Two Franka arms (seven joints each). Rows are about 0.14 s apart.
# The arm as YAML. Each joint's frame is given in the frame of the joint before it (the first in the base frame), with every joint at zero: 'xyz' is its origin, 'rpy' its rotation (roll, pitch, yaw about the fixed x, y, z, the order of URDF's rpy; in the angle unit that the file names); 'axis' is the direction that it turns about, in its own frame. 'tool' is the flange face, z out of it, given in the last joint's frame.
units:
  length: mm
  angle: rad
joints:
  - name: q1
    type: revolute
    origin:
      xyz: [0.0, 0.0, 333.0]
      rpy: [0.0, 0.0, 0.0]
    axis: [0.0, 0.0, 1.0]
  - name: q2
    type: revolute
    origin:
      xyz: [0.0, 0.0, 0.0]
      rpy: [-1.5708, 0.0, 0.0]
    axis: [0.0, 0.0, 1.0]
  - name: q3
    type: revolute
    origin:
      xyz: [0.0, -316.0, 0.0]
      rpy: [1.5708, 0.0, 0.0]
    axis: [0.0, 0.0, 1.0]
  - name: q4
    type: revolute
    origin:
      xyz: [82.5, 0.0, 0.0]
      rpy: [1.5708, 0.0, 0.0]
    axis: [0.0, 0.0, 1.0]
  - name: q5
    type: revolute
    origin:
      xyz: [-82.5, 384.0, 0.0]
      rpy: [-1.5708, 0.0, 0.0]
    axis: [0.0, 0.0, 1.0]
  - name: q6
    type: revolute
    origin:
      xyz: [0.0, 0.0, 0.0]
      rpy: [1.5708, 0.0, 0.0]
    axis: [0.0, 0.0, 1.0]
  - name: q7
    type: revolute
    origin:
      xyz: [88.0, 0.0, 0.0]
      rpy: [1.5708, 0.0, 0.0]
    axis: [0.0, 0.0, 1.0]
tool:
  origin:
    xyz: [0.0, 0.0, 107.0]
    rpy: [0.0, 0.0, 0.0]
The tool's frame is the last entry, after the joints.
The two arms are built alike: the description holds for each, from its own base.
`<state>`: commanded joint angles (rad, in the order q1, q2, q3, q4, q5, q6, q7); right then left.
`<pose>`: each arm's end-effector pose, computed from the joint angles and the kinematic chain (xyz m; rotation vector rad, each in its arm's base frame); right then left.
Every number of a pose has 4 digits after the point. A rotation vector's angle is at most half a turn.
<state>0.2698 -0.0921 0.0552 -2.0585 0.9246 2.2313 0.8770 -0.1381 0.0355 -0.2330 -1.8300 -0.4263 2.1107 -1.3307</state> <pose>0.5197 0.2016 0.5142 -2.0230 1.1681 0.3025 0.5504 -0.2330 0.5356 2.2676 1.4487 -0.1923</pose>
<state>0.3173 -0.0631 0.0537 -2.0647 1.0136 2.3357 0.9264 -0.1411 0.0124 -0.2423 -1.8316 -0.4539 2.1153 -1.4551</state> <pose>0.5234 0.2190 0.5028 -1.9039 1.2587 0.3160 0.5427 -0.2399 0.5490 2.1561 1.5669 -0.2348</pose>
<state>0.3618 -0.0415 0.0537 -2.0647 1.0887 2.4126 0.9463 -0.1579 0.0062 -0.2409 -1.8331 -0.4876 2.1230 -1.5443</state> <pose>0.5231 0.2366 0.4956 -1.8221 1.3041 0.3267 0.5378 -0.2491 0.5533 2.0678 1.6476 -0.2903</pose>
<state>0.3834 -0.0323 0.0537 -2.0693 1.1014 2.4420 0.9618 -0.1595 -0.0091 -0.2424 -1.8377 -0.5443 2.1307 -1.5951</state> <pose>0.5210 0.2452 0.4897 -1.8073 1.3254 0.3315 0.5334 -0.2520 0.5616 1.9772 1.6933 -0.3475</pose>
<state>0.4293 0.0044 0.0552 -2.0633 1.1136 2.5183 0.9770 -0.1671 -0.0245 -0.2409 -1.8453 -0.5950 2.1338 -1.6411</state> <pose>0.5207 0.2649 0.4757 -1.7964 1.3536 0.3094 0.5276 -0.2561 0.5678 1.9022 1.7308 -0.4058</pose>
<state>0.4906 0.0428 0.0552 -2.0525 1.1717 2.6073 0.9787 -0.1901 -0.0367 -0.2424 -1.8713 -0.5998 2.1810 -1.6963</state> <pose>0.5165 0.2904 0.4629 -1.7543 1.3802 0.2985 0.5207 -0.2657 0.5660 1.8492 1.7692 -0.4052</pose>
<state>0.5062 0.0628 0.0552 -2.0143 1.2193 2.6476 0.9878 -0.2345 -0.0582 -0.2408 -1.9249 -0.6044 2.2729 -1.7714</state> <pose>0.5227 0.2984 0.4712 -1.6865 1.3970 0.2918 0.5080 -0.2806 0.5597 1.7703 1.8153 -0.3911</pose>
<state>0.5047 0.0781 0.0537 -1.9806 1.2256 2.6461 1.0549 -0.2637 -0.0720 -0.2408 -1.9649 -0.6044 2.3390 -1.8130</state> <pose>0.5302 0.3009 0.4786 -1.6251 1.4449 0.3273 0.4990 -0.2897 0.5535 1.7251 1.8370 -0.3754</pose>
